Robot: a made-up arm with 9 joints.
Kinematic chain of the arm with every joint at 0, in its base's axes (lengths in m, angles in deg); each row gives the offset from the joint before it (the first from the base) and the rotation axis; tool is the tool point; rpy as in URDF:
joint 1: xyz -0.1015 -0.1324 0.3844 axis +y
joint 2: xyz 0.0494 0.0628 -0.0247 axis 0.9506 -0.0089 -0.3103
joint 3: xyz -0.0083 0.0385 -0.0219 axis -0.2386 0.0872 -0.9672
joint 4: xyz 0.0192 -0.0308 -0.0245 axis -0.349 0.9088 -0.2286
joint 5: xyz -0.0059 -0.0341 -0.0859 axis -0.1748 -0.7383 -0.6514
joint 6: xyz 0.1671 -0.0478 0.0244 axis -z
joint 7: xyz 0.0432 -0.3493 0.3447 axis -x
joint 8: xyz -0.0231 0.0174 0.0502 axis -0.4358 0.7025 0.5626
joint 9: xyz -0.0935 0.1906 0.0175 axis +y
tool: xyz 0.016 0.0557 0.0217 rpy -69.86 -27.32 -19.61
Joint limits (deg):
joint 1: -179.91..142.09
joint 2: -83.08..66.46
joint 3: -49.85..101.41
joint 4: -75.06..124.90
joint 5: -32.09..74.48
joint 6: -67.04..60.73
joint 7: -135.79..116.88
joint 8: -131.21..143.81
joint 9: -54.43..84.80
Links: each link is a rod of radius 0.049 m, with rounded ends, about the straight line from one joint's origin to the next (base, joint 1, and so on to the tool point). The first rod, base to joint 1, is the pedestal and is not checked.
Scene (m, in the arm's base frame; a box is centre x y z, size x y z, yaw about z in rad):
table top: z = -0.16
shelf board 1: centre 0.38 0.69 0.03 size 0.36 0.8 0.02 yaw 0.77
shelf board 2: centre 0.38 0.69 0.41 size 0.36 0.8 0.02 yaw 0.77
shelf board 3: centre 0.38 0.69 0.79 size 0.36 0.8 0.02 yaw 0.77
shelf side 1: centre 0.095 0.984 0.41 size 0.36 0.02 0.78 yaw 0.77
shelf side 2: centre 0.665 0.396 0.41 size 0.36 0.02 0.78 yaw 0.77
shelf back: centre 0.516 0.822 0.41 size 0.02 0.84 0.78 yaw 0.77
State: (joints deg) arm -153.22 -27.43 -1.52 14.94 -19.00 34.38 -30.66 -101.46 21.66
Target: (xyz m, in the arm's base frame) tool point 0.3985 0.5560 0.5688
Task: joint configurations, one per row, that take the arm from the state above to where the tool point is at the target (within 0.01 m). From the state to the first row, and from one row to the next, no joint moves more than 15 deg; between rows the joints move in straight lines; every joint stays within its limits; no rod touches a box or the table.
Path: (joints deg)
1: -139.69 -34.03 -6.26 21.31 -13.28 29.95 -24.21 -98.31 21.19
2: -126.15 -40.64 -11.00 27.67 -7.56 25.52 -17.76 -95.17 20.73
3: -112.62 -47.24 -15.73 34.04 -1.84 21.09 -11.32 -92.02 20.26
4: -99.09 -53.84 -20.47 40.41 3.87 16.66 -4.87 -88.87 19.79
5: -85.55 -60.44 -25.21 46.77 9.59 12.23 1.58 -85.73 19.32
6: -72.02 -67.05 -29.95 53.14 15.31 7.80 8.03 -82.58 18.86
7: -58.49 -73.65 -34.69 59.51 21.03 3.37 14.47 -79.43 18.39
8: -56.42 -76.01 -38.48 62.48 19.78 1.72 -0.31 -85.92 19.07
9: -54.35 -78.37 -42.27 65.46 18.53 0.07 -15.10 -92.41 19.74
10: -52.29 -80.72 -46.06 68.43 17.28 -1.58 -29.88 -98.90 20.42
11: -50.22 -83.08 -49.85 71.41 16.03 -3.23 -44.67 -105.39 21.09

